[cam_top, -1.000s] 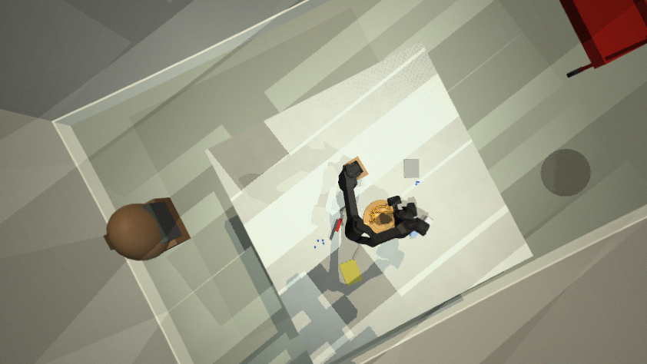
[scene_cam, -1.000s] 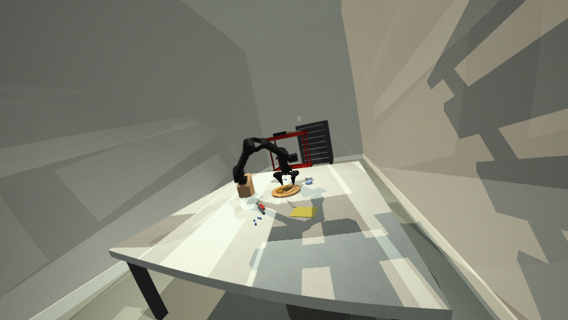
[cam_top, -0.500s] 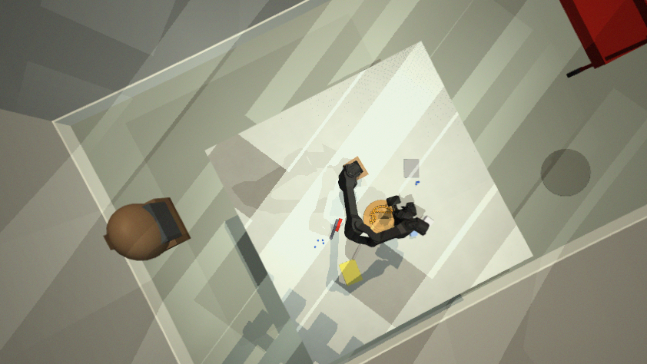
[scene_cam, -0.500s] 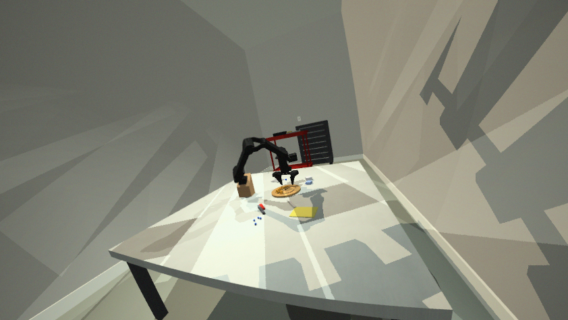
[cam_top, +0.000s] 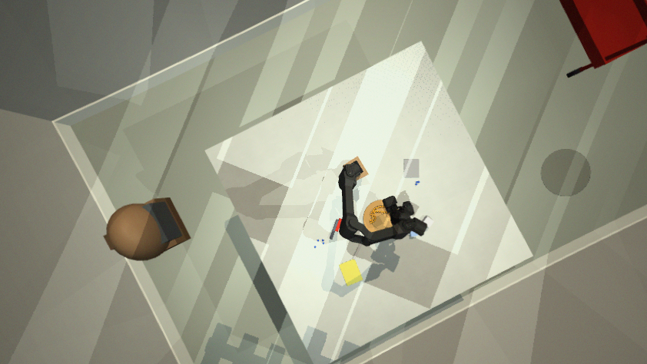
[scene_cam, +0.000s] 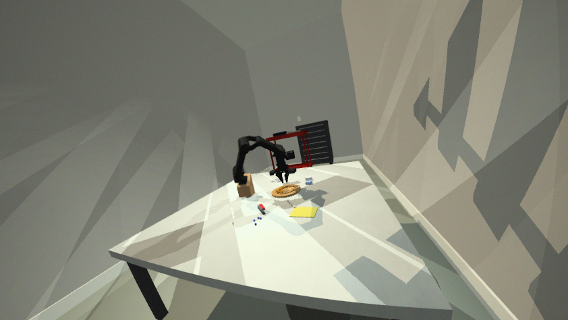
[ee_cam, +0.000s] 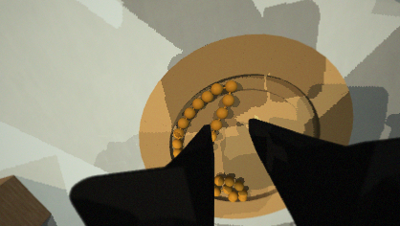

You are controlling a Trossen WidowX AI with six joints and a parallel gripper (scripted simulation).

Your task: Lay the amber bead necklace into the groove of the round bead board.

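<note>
Right now the round bead board is 50 mm to the right of my gripper tip, 40 mm below it and 10 mm ahead of it. Round my gripper tip: grey square 230 mm to the left, 140 mm behind, 40 mm below; then light blue cube 160 mm ahead, 60 mm to the left, 40 mm below; then white cube 150 mm to the left, 150 mm ahead, 30 mm below.
</note>
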